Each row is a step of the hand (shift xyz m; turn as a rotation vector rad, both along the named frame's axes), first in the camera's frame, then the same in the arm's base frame.
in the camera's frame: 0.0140 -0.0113 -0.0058 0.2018 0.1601 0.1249
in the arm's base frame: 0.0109 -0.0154 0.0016 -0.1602 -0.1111 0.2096
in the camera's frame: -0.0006 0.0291 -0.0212 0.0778 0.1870 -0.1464
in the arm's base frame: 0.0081 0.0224 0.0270 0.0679 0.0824 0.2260
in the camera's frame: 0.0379 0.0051 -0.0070 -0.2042 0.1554 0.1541
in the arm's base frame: 0.0076 -0.0251 0.0287 -0.2188 0.1985 -0.0481
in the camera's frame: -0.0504 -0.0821 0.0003 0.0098 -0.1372 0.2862
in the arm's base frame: 0.0275 -0.0042 -0.0922 -0.2082 -0.1667 -0.1723
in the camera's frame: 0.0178 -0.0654 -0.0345 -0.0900 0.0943 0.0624
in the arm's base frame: 0.0586 -0.0388 -0.0291 -0.1014 0.1029 -0.0004
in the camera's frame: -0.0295 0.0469 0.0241 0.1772 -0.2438 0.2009
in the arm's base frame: -0.0428 0.0412 0.0109 -0.0746 -0.3305 -0.1280
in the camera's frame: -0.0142 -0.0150 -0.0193 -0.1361 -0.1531 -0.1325
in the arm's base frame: 0.0224 0.0090 -0.0148 0.1699 0.0652 -0.1625
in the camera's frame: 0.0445 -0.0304 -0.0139 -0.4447 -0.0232 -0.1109
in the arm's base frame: 0.0283 -0.0473 0.0079 0.0739 0.3721 -0.2582
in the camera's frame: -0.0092 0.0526 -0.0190 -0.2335 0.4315 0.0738
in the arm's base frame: -0.0038 0.0411 0.0388 -0.2552 0.3934 0.1622
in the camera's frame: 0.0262 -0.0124 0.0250 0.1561 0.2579 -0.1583
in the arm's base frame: -0.0159 -0.0348 0.0000 0.0577 0.0620 0.3298
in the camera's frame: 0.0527 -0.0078 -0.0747 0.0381 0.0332 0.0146
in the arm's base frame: 0.0759 -0.0235 0.0458 -0.0232 -0.0167 0.0442
